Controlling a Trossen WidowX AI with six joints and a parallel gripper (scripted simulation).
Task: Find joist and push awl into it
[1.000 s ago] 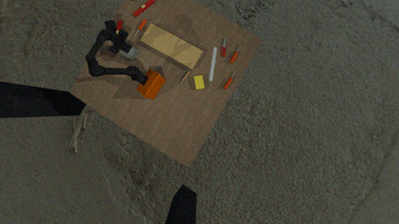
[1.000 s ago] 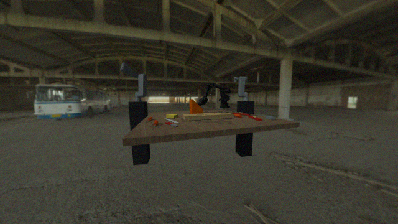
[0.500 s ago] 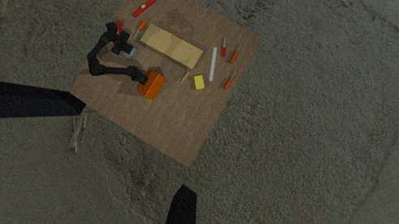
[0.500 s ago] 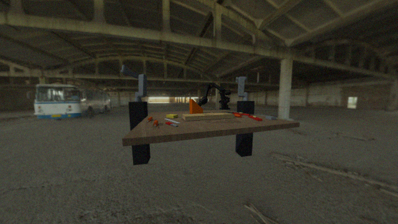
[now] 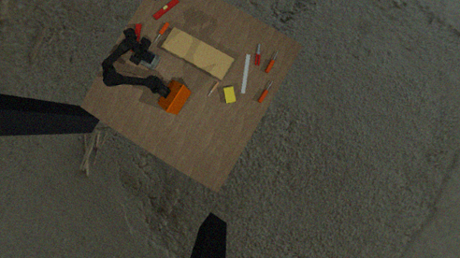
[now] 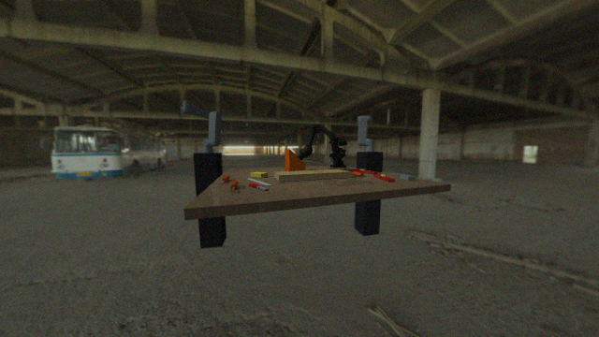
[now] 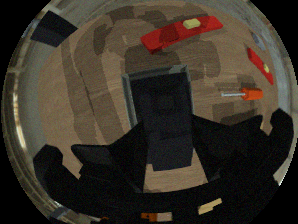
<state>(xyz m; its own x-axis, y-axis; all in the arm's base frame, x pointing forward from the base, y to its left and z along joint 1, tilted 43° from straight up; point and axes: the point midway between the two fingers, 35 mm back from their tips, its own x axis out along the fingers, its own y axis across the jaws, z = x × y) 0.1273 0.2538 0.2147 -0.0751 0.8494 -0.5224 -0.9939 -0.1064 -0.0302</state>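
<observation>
Right now the grey tray is 50 mm below my gripper tip and 10 mm to the right of it. Also, from my gripper tip: grey block (460 mm ahead, 270 mm to the left, 50 mm below); green light (30 mm above, 20 mm to the left); awl (560 mm to the right, 80 mm ahead, 60 mm below).
</observation>
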